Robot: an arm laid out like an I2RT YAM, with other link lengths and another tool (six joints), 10 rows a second.
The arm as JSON. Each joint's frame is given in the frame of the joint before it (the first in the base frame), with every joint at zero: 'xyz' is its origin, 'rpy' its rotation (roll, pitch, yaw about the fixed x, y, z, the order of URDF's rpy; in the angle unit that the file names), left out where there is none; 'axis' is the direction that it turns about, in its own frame. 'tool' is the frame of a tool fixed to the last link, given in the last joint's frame.
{
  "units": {
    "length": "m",
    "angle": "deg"
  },
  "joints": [
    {
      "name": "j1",
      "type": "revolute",
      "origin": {
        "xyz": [
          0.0,
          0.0,
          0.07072
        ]
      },
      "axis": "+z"
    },
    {
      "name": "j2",
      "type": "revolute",
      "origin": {
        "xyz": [
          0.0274,
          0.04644,
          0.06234
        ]
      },
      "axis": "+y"
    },
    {
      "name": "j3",
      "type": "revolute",
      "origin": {
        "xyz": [
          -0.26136,
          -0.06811,
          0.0
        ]
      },
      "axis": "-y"
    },
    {
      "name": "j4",
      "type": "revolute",
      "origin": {
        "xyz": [
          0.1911,
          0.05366,
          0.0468
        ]
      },
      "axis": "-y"
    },
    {
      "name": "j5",
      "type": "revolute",
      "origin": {
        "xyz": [
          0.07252,
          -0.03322,
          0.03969
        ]
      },
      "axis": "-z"
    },
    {
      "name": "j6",
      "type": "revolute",
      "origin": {
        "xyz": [
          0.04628,
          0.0,
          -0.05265
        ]
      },
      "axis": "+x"
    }
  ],
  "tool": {
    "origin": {
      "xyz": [
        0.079,
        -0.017,
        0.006
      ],
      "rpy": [
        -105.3,
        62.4,
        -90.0
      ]
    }
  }
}
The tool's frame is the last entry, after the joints.
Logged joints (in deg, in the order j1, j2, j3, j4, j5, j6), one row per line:
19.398, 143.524, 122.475, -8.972, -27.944, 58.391
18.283, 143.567, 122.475, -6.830, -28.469, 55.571
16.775, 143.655, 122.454, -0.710, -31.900, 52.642
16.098, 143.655, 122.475, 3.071, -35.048, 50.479
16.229, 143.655, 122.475, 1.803, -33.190, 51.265
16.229, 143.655, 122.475, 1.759, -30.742, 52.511
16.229, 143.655, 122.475, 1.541, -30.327, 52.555
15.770, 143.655, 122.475, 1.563, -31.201, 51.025
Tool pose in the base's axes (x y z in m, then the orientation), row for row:
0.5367, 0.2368, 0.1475, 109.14, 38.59, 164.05
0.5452, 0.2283, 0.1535, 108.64, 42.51, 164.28
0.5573, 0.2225, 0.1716, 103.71, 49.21, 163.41
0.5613, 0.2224, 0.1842, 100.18, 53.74, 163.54
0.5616, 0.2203, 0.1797, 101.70, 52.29, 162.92
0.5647, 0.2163, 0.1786, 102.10, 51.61, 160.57
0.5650, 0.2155, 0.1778, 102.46, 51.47, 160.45
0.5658, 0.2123, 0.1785, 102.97, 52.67, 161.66
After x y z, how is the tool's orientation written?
As angles about the fixed x, y, z axes (roll, pitch, yaw), in degrees.
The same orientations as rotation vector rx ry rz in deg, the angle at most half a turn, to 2 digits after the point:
-12.36, 117.40, 75.14
-15.60, 114.71, 73.37
-21.88, 107.68, 73.53
-27.09, 102.98, 74.05
-24.64, 104.70, 73.13
-21.68, 105.29, 71.61
-21.27, 105.57, 71.27
-22.99, 105.18, 70.80

